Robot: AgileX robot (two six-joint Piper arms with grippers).
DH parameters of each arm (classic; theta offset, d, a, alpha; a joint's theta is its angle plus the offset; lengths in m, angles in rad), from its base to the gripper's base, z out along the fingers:
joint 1: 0 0.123 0 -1.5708
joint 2: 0.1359 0 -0.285 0
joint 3: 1.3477 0 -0.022 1.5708
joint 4: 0 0.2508 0 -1.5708
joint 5: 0 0 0.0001 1.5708
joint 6: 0 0.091 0 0
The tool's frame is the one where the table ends.
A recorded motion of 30 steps. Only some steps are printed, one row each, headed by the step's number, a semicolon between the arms.
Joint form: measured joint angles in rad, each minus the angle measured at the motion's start. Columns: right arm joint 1, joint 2, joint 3, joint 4, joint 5, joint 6; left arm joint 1, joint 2, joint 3, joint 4, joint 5, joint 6.
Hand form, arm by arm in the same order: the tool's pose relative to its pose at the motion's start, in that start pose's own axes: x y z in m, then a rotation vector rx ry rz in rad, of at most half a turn. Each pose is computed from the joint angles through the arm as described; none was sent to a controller.
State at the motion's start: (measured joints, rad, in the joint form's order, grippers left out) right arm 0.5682 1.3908 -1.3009 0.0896 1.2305 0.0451; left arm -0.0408 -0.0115 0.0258 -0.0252 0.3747 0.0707
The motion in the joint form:
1: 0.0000 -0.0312 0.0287 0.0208 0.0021 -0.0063; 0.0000 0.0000 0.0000 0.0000 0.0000 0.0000
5: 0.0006 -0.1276 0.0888 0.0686 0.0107 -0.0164; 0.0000 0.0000 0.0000 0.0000 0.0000 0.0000
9: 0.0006 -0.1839 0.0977 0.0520 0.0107 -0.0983; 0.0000 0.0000 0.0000 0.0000 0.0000 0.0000
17: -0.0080 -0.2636 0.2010 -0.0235 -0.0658 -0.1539; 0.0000 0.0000 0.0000 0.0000 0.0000 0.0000
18: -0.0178 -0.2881 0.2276 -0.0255 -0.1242 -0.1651; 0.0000 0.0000 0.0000 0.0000 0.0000 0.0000
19: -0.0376 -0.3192 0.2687 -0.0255 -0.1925 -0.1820; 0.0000 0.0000 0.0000 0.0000 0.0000 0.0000
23: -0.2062 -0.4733 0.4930 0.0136 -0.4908 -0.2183; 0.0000 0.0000 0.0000 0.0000 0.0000 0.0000
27: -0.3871 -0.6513 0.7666 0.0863 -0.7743 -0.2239; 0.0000 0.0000 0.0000 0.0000 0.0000 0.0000
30: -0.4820 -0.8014 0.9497 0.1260 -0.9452 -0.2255; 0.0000 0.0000 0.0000 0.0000 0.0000 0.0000
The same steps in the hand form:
1: 0.0084 0.0014 -0.0031 -0.0197 0.0004 0.0004; 0.0000 0.0000 0.0000 0.0000 0.0000 0.0000
5: 0.0308 0.0053 -0.0180 -0.0675 -0.0253 0.0011; 0.0000 0.0000 0.0000 0.0000 0.0000 0.0000
9: 0.0402 0.0043 -0.0320 -0.0523 -0.0751 -0.0911; 0.0000 0.0000 0.0000 0.0000 0.0000 0.0000
17: 0.0585 -0.0058 -0.0283 0.0274 -0.1282 -0.1594; 0.0000 0.0000 0.0000 0.0000 0.0000 0.0000
18: 0.0604 -0.0082 -0.0289 0.0361 -0.1849 -0.1627; 0.0000 0.0000 0.0000 0.0000 0.0000 0.0000
19: 0.0642 -0.0126 -0.0278 0.0495 -0.2440 -0.1617; 0.0000 0.0000 0.0000 0.0000 0.0000 0.0000
23: 0.0927 -0.0433 -0.0167 0.1330 -0.4811 -0.0304; 0.0000 0.0000 0.0000 0.0000 0.0000 0.0000
27: 0.1382 -0.0674 0.0066 0.2330 -0.6838 0.1635; 0.0000 0.0000 0.0000 0.0000 0.0000 0.0000
30: 0.1733 -0.0740 0.0226 0.3142 -0.8270 0.2629; 0.0000 0.0000 0.0000 0.0000 0.0000 0.0000

